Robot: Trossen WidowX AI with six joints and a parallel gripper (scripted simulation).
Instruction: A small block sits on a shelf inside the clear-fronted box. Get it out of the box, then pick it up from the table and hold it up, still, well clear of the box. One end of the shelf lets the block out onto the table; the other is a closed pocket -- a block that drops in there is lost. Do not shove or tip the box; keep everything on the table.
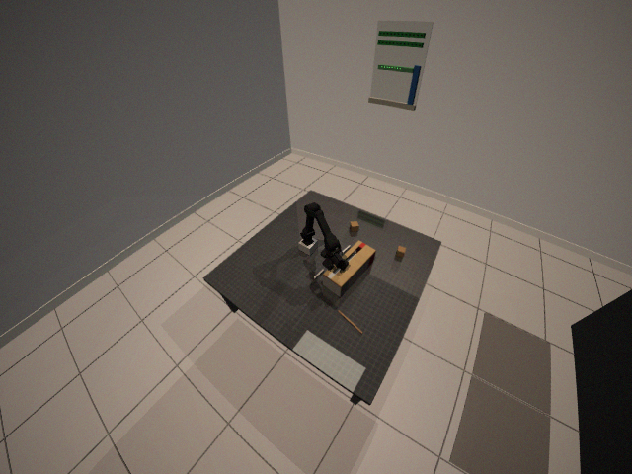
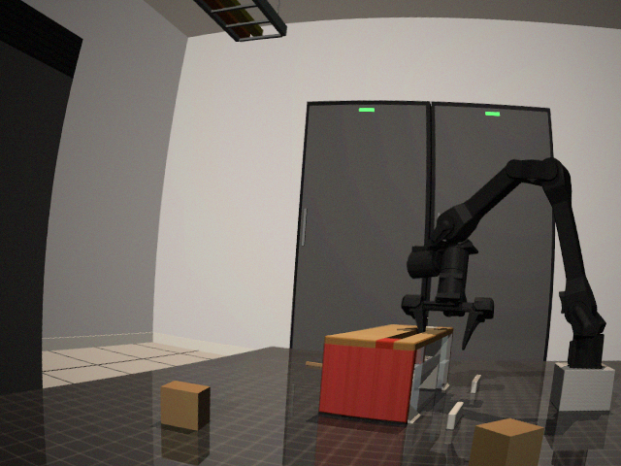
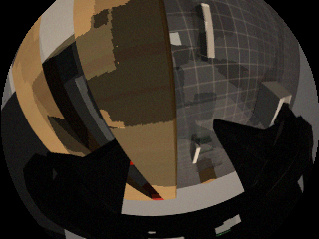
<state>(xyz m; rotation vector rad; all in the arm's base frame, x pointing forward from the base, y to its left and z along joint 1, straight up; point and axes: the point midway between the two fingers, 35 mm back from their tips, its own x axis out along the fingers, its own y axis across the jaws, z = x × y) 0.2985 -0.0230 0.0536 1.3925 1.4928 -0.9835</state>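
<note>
The box lies 3 cm ahead of my gripper tip, 6 cm to the left of it and 3 cm below it. Round my gripper tip: thin wooden stick: 31 cm ahead, 20 cm to the right, 9 cm below.
</note>
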